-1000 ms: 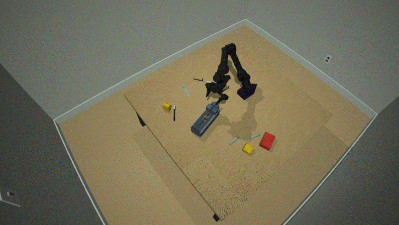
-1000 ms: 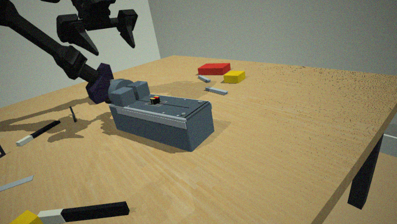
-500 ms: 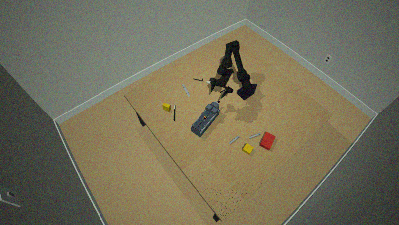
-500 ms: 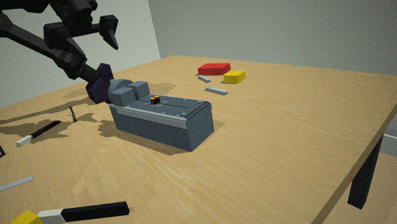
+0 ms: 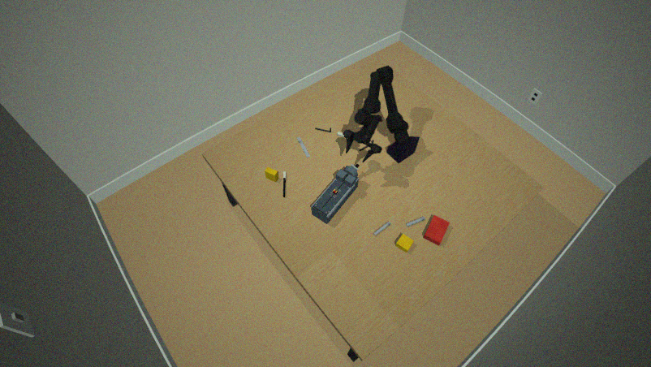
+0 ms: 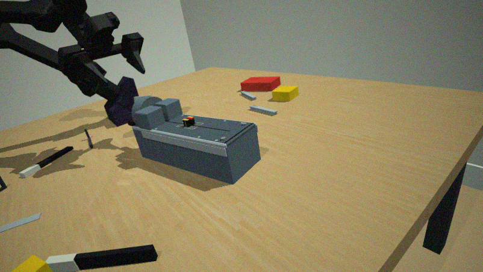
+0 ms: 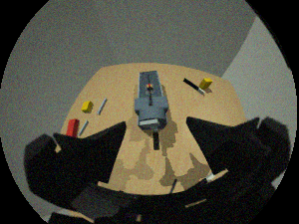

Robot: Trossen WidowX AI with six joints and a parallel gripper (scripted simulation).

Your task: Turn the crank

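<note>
Now: gripper tip 11 cm above the dark crank handle, 2 cm past it and 1 cm to the left of it. The rest, counted from my gripper tip: red pointer: 15 cm ahead, 9 cm below, 7 cm to the left; then red block: 45 cm to the left, 18 cm behind, 15 cm below; then grey bar: 30 cm to the right, 17 cm below, 11 cm ahead.
</note>
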